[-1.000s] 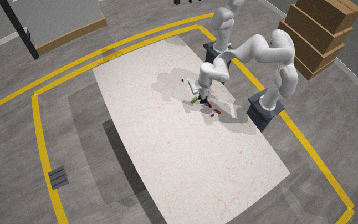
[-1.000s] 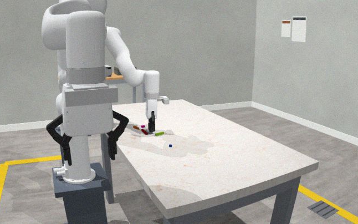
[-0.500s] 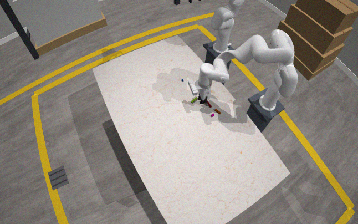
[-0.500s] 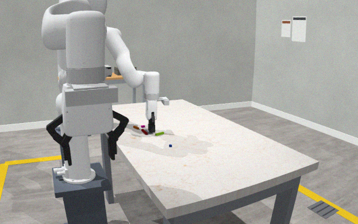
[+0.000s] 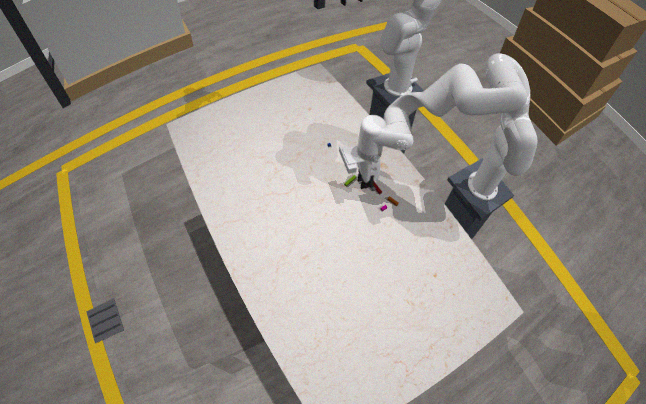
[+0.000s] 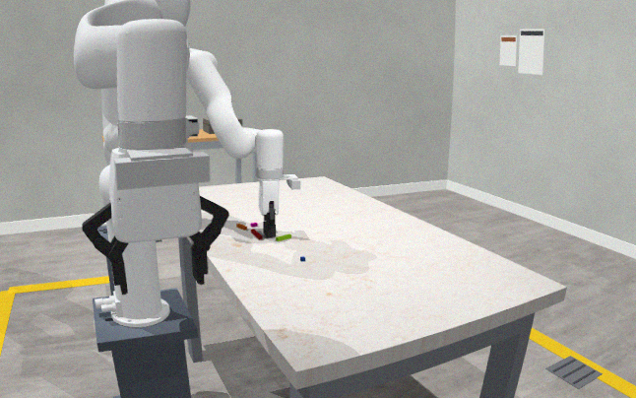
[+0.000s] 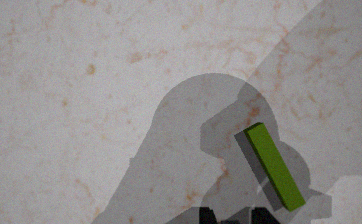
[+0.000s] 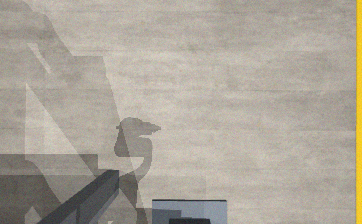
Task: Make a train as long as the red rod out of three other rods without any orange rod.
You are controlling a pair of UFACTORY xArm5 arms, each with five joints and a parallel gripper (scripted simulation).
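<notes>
My left hand is 30 mm past the red rod, 20 mm to the right of it and 20 mm above it. Also, from my left hand: lime rod 30 mm ahead, 30 mm to the right, 20 mm below; orange rod 50 mm behind, 100 mm to the left, 20 mm below; magenta rod 10 mm behind, 110 mm to the left, 20 mm below.
</notes>
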